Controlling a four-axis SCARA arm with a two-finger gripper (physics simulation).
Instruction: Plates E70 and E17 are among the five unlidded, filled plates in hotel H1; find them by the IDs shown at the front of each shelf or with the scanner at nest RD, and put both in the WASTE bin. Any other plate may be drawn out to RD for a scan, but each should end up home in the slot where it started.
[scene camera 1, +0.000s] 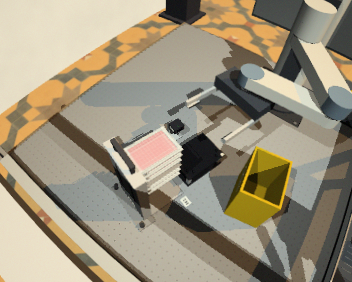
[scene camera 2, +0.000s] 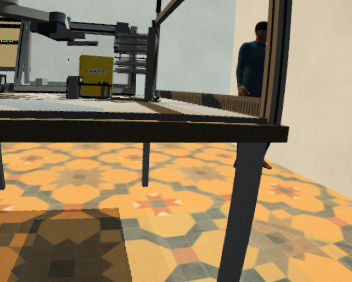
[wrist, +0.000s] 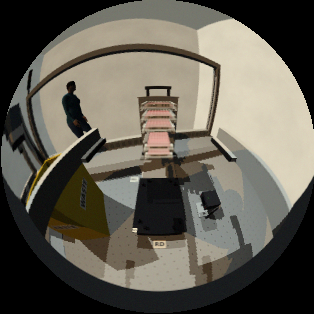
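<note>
Hotel H1 stands upright with several pink-filled, unlidded plates stacked on its shelves. The top plate shows its pink wells from above; the stack's edges show in scene camera 2. No plate ID is readable. My gripper is open and empty, raised above the table, on the nest side of the hotel and facing its shelves in the wrist view. The black nest RD lies in front of the hotel and holds no plate. The yellow WASTE bin stands beside the nest.
A small black device stands beside the nest, opposite the bin. An H1 label lies near the hotel's foot. A brown frame spans behind the hotel. A person stands beyond the table edge.
</note>
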